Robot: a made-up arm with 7 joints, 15 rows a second.
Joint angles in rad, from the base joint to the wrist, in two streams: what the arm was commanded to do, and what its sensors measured. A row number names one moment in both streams.
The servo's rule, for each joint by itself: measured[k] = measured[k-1] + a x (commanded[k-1-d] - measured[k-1]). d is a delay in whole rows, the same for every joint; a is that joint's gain. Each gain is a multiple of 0.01, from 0.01 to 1. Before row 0 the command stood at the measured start. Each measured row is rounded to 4 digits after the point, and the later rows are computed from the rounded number. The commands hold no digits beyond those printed.
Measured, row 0:
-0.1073 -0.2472 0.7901 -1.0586 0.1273 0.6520 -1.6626
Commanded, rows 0 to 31:
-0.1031 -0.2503 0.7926 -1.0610 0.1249 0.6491 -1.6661
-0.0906 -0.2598 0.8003 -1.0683 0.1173 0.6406 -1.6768
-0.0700 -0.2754 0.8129 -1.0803 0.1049 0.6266 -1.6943
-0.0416 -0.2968 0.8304 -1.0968 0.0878 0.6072 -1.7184
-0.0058 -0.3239 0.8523 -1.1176 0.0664 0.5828 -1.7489
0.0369 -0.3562 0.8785 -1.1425 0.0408 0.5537 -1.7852
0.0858 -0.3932 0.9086 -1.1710 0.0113 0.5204 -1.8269
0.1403 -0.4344 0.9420 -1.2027 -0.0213 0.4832 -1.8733
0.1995 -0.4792 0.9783 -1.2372 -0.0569 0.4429 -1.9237
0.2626 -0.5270 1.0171 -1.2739 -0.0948 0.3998 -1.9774
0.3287 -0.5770 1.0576 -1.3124 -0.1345 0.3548 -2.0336
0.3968 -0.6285 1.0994 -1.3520 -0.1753 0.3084 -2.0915
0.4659 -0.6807 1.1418 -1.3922 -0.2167 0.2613 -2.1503
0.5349 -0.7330 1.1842 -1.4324 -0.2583 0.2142 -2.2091
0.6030 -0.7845 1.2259 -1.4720 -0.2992 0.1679 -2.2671
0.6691 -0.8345 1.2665 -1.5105 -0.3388 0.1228 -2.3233
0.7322 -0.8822 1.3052 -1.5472 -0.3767 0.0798 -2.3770
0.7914 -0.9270 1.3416 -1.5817 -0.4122 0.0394 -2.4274
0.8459 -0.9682 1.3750 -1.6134 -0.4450 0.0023 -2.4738
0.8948 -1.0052 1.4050 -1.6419 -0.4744 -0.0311 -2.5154
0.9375 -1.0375 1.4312 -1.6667 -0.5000 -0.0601 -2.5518
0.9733 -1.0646 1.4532 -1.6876 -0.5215 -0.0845 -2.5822
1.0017 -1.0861 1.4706 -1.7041 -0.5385 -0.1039 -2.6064
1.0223 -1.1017 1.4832 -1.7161 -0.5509 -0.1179 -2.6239
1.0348 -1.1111 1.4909 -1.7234 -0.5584 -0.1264 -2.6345
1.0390 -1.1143 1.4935 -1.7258 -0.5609 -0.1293 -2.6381
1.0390 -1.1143 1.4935 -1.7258 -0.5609 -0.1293 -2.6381
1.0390 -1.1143 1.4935 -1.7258 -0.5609 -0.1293 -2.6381
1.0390 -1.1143 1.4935 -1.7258 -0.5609 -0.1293 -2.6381
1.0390 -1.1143 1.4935 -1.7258 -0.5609 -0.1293 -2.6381
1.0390 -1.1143 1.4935 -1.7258 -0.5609 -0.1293 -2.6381
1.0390 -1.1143 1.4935 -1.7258 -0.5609 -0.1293 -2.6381
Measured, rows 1 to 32:
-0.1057 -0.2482 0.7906 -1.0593 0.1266 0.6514 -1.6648
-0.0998 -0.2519 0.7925 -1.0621 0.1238 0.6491 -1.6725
-0.0882 -0.2594 0.7966 -1.0677 0.1181 0.6444 -1.6865
-0.0700 -0.2714 0.8034 -1.0767 0.1090 0.6366 -1.7069
-0.0450 -0.2882 0.8132 -1.0894 0.0962 0.6253 -1.7338
-0.0131 -0.3100 0.8263 -1.1059 0.0796 0.6103 -1.7667
0.0255 -0.3366 0.8428 -1.1261 0.0591 0.5914 -1.8052
0.0703 -0.3679 0.8626 -1.1498 0.0350 0.5687 -1.8488
0.1207 -0.4035 0.8857 -1.1769 0.0074 0.5423 -1.8967
0.1760 -0.4430 0.9120 -1.2070 -0.0233 0.5124 -1.9483
0.2356 -0.4859 0.9411 -1.2397 -0.0567 0.4793 -2.0029
0.2985 -0.5315 0.9728 -1.2745 -0.0923 0.4434 -2.0596
0.3638 -0.5792 1.0066 -1.3110 -0.1296 0.4052 -2.1176
0.4305 -0.6284 1.0421 -1.3486 -0.1682 0.3651 -2.1762
0.4978 -0.6784 1.0789 -1.3869 -0.2075 0.3237 -2.2344
0.5646 -0.7284 1.1164 -1.4252 -0.2469 0.2815 -2.2913
0.6300 -0.7776 1.1542 -1.4630 -0.2858 0.2391 -2.3461
0.6929 -0.8254 1.1917 -1.4998 -0.3237 0.1972 -2.3981
0.7526 -0.8711 1.2284 -1.5350 -0.3601 0.1563 -2.4465
0.8081 -0.9140 1.2637 -1.5681 -0.3944 0.1169 -2.4906
0.8586 -0.9535 1.2972 -1.5987 -0.4261 0.0797 -2.5298
0.9033 -0.9891 1.3284 -1.6263 -0.4547 0.0452 -2.5633
0.9417 -1.0201 1.3568 -1.6504 -0.4798 0.0139 -2.5909
0.9731 -1.0462 1.3821 -1.6708 -0.5011 -0.0138 -2.6120
0.9972 -1.0670 1.4039 -1.6871 -0.5183 -0.0374 -2.6264
1.0135 -1.0821 1.4218 -1.6991 -0.5311 -0.0567 -2.6339
1.0234 -1.0924 1.4361 -1.7074 -0.5400 -0.0719 -2.6366
1.0295 -1.0994 1.4476 -1.7131 -0.5463 -0.0840 -2.6376
1.0332 -1.1042 1.4568 -1.7170 -0.5507 -0.0935 -2.6379
1.0355 -1.1074 1.4641 -1.7197 -0.5538 -0.1010 -2.6380
1.0369 -1.1096 1.4700 -1.7216 -0.5559 -0.1069 -2.6381
1.0377 -1.1111 1.4747 -1.7229 -0.5574 -0.1116 -2.6381
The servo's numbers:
d 0
a 0.39 0.32 0.20 0.31 0.30 0.21 0.64

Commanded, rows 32 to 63:
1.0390 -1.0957 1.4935 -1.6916 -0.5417 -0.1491 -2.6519
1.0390 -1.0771 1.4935 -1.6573 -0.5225 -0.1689 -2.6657
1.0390 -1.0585 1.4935 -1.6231 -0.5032 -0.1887 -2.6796
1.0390 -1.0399 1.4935 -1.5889 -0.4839 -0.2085 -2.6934
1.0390 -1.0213 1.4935 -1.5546 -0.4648 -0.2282 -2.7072
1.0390 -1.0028 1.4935 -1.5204 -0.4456 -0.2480 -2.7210
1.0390 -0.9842 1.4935 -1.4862 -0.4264 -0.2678 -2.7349
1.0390 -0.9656 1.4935 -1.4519 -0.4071 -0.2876 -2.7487
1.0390 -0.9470 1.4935 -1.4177 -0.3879 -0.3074 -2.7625
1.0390 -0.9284 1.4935 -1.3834 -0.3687 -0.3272 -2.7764
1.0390 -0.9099 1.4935 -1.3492 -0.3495 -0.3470 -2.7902
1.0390 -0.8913 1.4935 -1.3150 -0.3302 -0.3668 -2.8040
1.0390 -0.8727 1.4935 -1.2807 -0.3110 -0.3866 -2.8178
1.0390 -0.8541 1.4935 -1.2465 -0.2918 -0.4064 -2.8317
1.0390 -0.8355 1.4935 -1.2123 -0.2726 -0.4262 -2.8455
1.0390 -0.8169 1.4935 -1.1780 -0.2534 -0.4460 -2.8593
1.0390 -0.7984 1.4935 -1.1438 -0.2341 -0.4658 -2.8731
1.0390 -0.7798 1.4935 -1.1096 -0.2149 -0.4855 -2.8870
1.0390 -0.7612 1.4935 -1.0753 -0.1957 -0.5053 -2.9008
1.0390 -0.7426 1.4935 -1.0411 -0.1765 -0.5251 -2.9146
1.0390 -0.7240 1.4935 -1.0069 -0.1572 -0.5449 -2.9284
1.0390 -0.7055 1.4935 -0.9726 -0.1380 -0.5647 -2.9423
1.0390 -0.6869 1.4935 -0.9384 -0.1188 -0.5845 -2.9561
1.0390 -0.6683 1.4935 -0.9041 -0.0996 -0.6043 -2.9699
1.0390 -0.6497 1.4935 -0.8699 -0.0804 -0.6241 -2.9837
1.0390 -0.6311 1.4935 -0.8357 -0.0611 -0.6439 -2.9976
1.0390 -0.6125 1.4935 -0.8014 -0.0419 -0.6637 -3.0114
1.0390 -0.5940 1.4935 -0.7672 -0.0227 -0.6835 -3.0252
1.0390 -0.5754 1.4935 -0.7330 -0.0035 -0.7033 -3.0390
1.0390 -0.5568 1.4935 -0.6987 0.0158 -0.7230 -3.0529
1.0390 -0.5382 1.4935 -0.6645 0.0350 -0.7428 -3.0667
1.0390 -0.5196 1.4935 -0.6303 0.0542 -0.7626 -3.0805
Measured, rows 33 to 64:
1.0382 -1.1062 1.4785 -1.7132 -0.5527 -0.1195 -2.6469
1.0385 -1.0969 1.4815 -1.6959 -0.5436 -0.1299 -2.6589
1.0387 -1.0846 1.4839 -1.6733 -0.5315 -0.1422 -2.6721
1.0388 -1.0703 1.4858 -1.6471 -0.5172 -0.1561 -2.6857
1.0389 -1.0546 1.4873 -1.6184 -0.5015 -0.1712 -2.6995
1.0389 -1.0380 1.4885 -1.5880 -0.4847 -0.1873 -2.7133
1.0389 -1.0208 1.4895 -1.5564 -0.4672 -0.2042 -2.7271
1.0389 -1.0031 1.4903 -1.5240 -0.4492 -0.2217 -2.7409
1.0389 -0.9851 1.4909 -1.4910 -0.4308 -0.2397 -2.7547
1.0389 -0.9670 1.4914 -1.4576 -0.4122 -0.2581 -2.7686
1.0389 -0.9487 1.4918 -1.4240 -0.3934 -0.2768 -2.7824
1.0389 -0.9303 1.4921 -1.3902 -0.3744 -0.2957 -2.7962
1.0389 -0.9119 1.4924 -1.3563 -0.3554 -0.3148 -2.8100
1.0389 -0.8934 1.4926 -1.3223 -0.3363 -0.3340 -2.8239
1.0389 -0.8749 1.4928 -1.2882 -0.3172 -0.3534 -2.8377
1.0389 -0.8563 1.4929 -1.2540 -0.2981 -0.3728 -2.8515
1.0389 -0.8378 1.4930 -1.2198 -0.2789 -0.3923 -2.8653
1.0389 -0.8192 1.4931 -1.1856 -0.2597 -0.4119 -2.8792
1.0389 -0.8006 1.4932 -1.1514 -0.2405 -0.4315 -2.8930
1.0389 -0.7820 1.4933 -1.1172 -0.2213 -0.4512 -2.9068
1.0389 -0.7634 1.4933 -1.0830 -0.2021 -0.4709 -2.9206
1.0389 -0.7449 1.4933 -1.0488 -0.1829 -0.4906 -2.9345
1.0389 -0.7263 1.4933 -1.0146 -0.1637 -0.5103 -2.9483
1.0389 -0.7077 1.4933 -0.9803 -0.1445 -0.5300 -2.9621
1.0389 -0.6891 1.4933 -0.9461 -0.1253 -0.5498 -2.9759
1.0389 -0.6705 1.4933 -0.9119 -0.1060 -0.5696 -2.9898
1.0389 -0.6519 1.4933 -0.8776 -0.0868 -0.5894 -3.0036
1.0389 -0.6334 1.4933 -0.8434 -0.0676 -0.6092 -3.0174
1.0389 -0.6148 1.4933 -0.8092 -0.0484 -0.6290 -3.0312
1.0389 -0.5962 1.4933 -0.7749 -0.0291 -0.6487 -3.0451
1.0389 -0.5776 1.4933 -0.7407 -0.0099 -0.6685 -3.0589
1.0389 -0.5590 1.4933 -0.7065 0.0093 -0.6883 -3.0727

